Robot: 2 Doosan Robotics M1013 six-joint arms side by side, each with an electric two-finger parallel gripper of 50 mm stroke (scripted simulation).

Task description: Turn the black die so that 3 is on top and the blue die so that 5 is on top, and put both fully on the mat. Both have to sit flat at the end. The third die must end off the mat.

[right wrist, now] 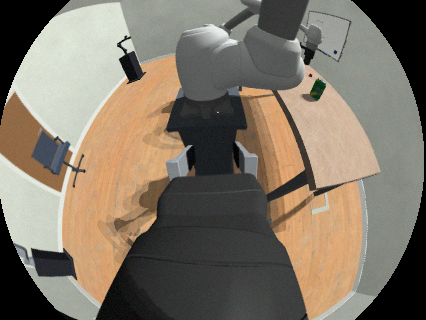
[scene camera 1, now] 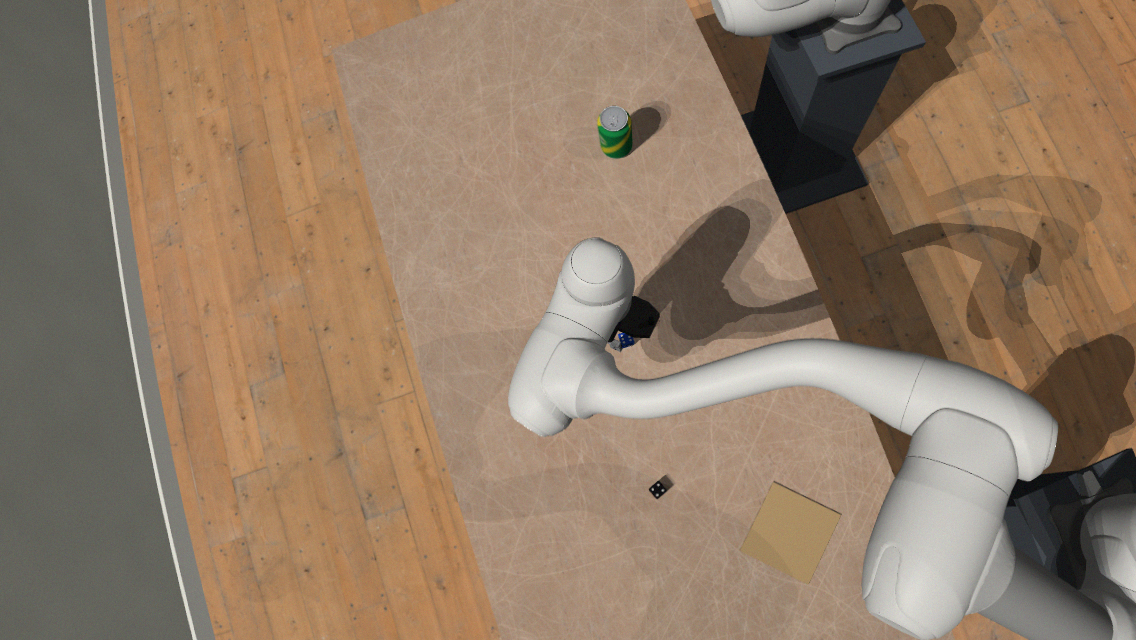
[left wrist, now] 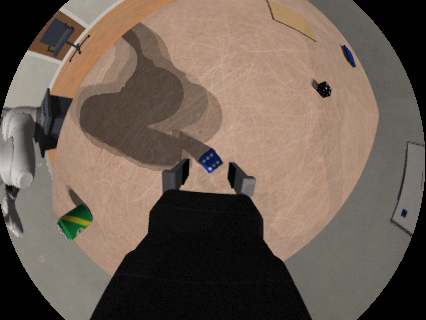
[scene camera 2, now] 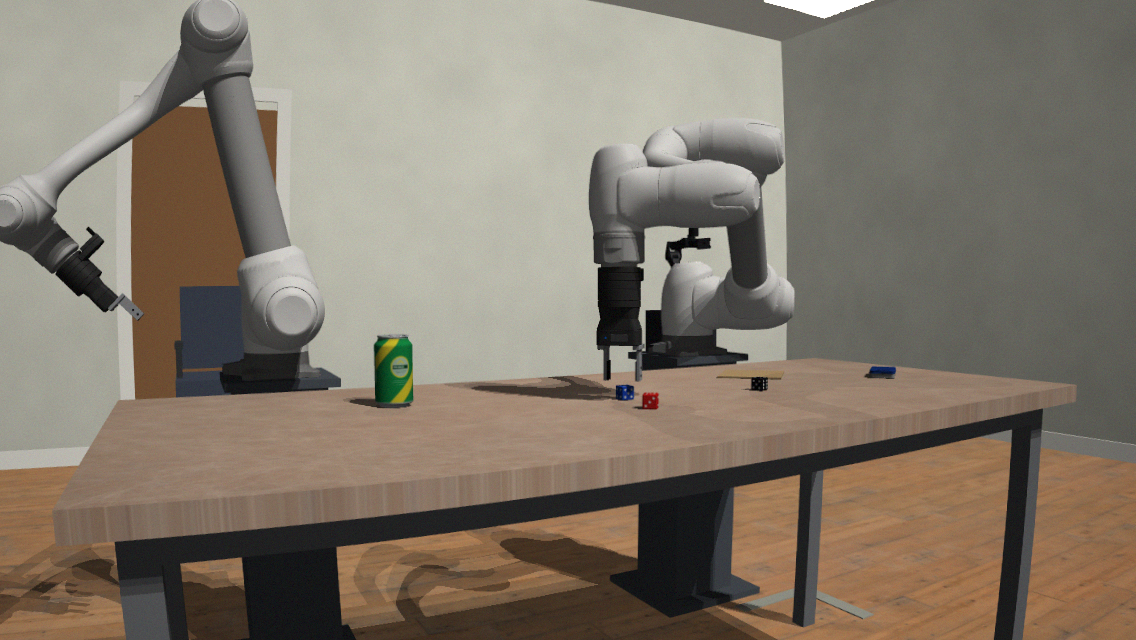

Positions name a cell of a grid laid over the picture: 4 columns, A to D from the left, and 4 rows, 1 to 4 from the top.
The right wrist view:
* right gripper: C2
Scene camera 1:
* tan mat: C4
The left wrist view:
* left gripper: B3
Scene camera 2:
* left gripper: C3
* right gripper: A2
